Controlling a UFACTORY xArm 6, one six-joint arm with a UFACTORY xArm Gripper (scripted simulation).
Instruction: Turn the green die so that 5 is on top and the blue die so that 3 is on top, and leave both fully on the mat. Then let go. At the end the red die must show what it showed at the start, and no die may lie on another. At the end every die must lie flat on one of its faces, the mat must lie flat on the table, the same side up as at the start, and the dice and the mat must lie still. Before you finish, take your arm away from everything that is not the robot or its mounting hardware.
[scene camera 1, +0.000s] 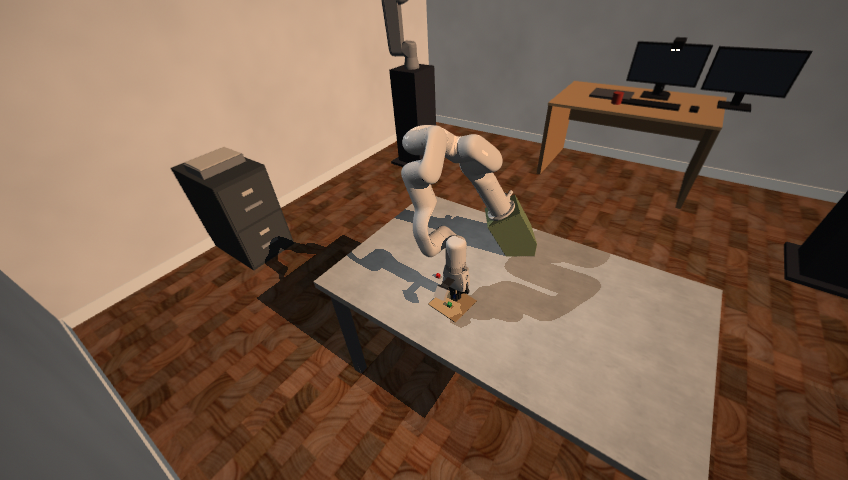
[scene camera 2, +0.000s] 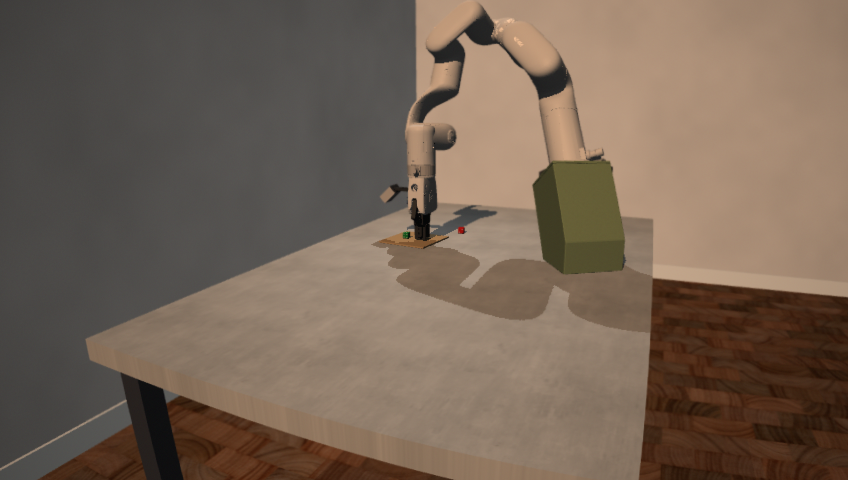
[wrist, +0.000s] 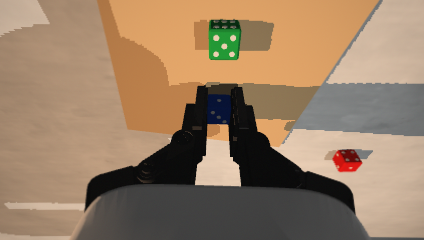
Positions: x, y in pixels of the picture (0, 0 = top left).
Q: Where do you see a tan mat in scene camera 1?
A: At 458, 309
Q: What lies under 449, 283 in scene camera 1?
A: The gripper.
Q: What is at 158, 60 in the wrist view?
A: A tan mat.
